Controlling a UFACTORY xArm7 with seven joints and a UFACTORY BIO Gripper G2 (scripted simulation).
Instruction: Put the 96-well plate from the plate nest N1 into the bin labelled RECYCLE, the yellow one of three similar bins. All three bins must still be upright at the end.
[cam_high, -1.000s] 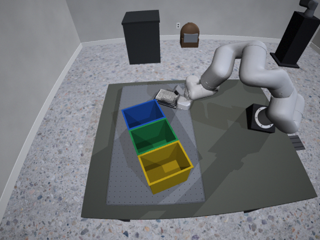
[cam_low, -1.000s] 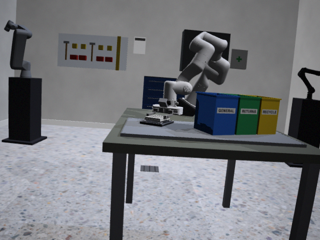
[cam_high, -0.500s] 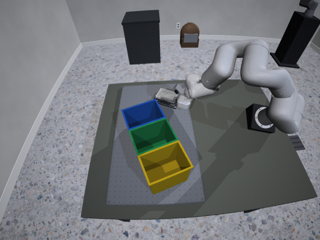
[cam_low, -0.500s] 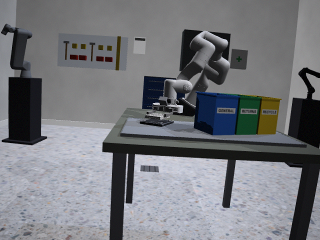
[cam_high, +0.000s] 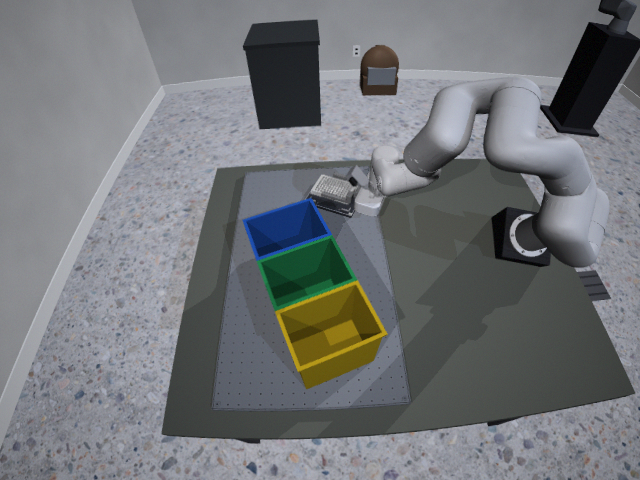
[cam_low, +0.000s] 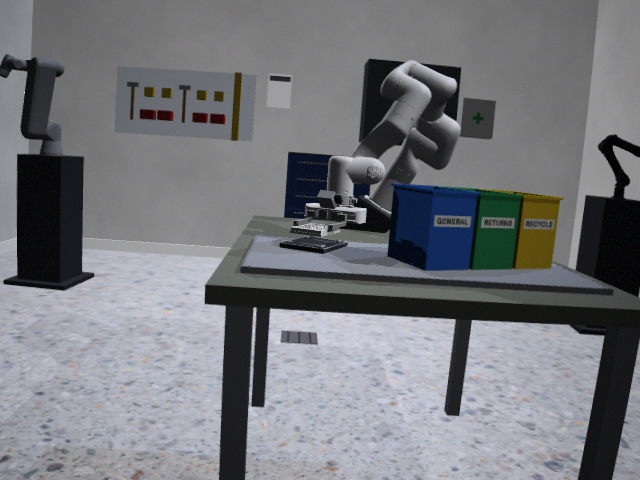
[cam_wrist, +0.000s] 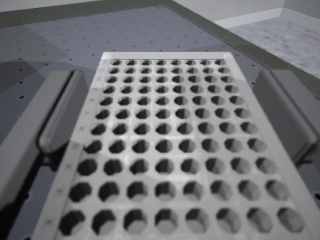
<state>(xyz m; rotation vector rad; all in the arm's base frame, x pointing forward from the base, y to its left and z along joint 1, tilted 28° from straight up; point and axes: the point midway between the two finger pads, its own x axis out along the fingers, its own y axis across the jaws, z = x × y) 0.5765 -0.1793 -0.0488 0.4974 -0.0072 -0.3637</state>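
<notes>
Now: hand 5 cm above the black plate nest N1. From my hand the other things lie so: blue general bin (10 cm ahead, 28 cm to the left, 3 cm above); then white 96-well plate (1 cm below); then green returns bin (4 cm ahead, 39 cm to the left, 3 cm above).
</notes>
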